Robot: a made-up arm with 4 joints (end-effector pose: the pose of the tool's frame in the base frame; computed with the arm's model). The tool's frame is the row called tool. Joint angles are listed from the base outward.
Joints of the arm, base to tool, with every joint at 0 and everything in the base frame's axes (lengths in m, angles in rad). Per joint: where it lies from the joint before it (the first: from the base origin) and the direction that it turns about. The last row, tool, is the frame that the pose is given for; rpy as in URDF.
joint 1: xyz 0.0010 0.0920 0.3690 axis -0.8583 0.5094 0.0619
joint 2: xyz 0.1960 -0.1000 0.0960 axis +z
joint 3: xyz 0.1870 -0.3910 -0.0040 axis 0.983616 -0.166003 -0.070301
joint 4: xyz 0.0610 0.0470 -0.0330 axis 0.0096 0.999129 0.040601
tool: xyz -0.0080 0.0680 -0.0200 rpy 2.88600 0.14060 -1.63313
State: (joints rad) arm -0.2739 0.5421 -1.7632 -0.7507
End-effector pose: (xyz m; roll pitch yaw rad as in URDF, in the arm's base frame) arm 0.6255 -0.3009 0.3396 -3.0113 -1.4451 -0.7845
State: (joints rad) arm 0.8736 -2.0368 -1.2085 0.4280
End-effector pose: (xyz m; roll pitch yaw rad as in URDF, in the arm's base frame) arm -0.2165 0.0149 0.5148 -2.6871 -0.7068 1.7097
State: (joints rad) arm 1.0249 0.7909 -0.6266 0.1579
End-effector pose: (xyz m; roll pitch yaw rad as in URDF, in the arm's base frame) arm 0.5485 -0.1258 0.2107 1.4996 -0.4279 -0.1673
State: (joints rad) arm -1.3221 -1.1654 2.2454 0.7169
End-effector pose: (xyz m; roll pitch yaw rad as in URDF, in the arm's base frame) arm -0.0841 -0.2346 -0.0351 -0.0117 -0.2547 0.4267
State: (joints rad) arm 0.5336 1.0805 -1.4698 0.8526
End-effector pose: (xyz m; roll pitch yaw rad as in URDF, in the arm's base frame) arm 0.6373 -0.0525 0.2201 0.6636 -0.9125 0.7616
